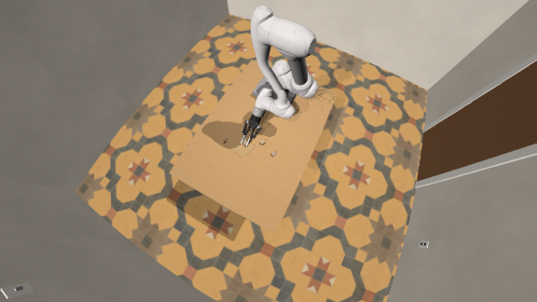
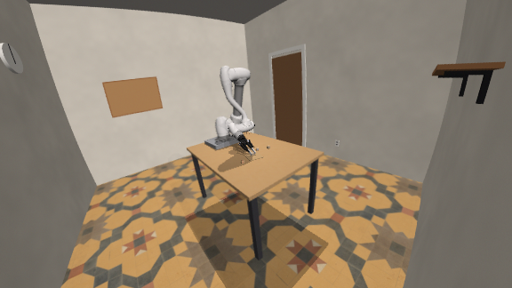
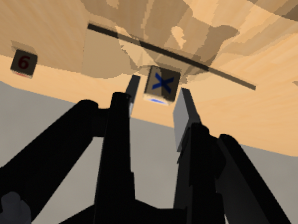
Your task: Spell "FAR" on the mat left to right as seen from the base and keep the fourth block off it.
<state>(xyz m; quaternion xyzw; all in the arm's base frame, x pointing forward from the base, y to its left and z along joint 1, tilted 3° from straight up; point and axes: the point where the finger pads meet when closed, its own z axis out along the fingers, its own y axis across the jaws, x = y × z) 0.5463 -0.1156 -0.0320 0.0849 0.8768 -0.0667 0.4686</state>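
Right now the tan mat is 40 mm ahead of my hand, 20 mm to the right of it and 40 mm below it. From my hand the other things lie so: R block (40 mm ahead, 170 mm to the right, 30 mm below).
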